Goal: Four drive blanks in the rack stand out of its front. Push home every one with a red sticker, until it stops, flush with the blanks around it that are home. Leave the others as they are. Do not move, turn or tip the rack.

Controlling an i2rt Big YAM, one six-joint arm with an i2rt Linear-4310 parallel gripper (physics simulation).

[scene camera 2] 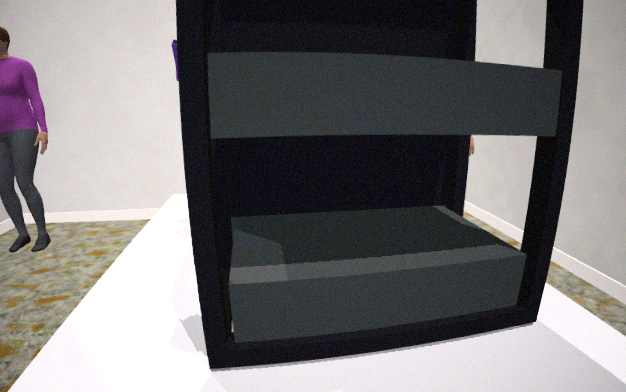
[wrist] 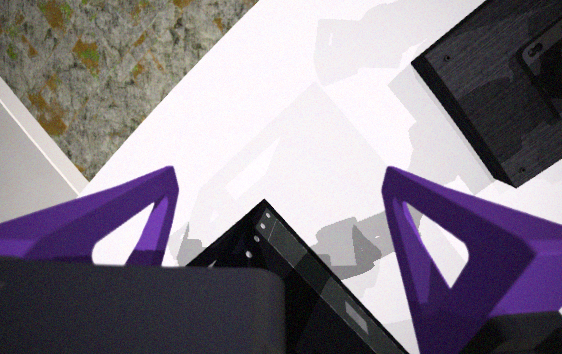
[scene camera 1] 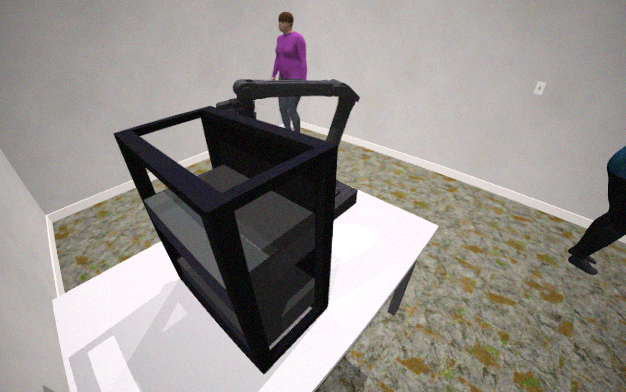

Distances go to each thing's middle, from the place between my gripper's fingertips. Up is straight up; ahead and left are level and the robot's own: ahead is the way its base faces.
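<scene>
So you can picture it, my gripper is 9 cm above the black rack (scene camera 2: 326,157), and it's 27 cm short of the rack and 30 cm to the right of it.
</scene>
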